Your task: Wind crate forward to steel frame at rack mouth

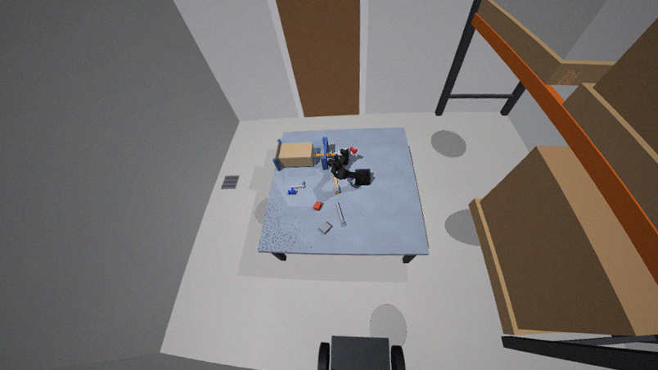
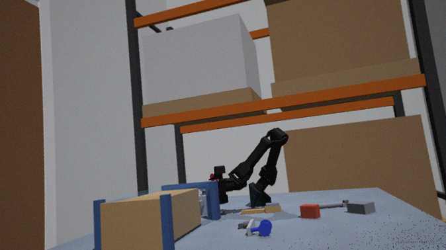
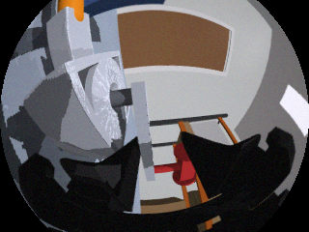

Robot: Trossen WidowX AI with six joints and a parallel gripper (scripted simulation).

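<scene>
Right now my gripper tip is 10 mm to the right of the winch handle, 10 mm past it and 10 mm above it. From my gripper tip the other things lie so: blue frame: 200 mm ahead, 30 mm to the right, 30 mm below; then red knob: 40 mm behind, 30 mm to the left, 20 mm above; then grey winch: 100 mm below, 30 mm to the right, 30 mm ahead.
</scene>
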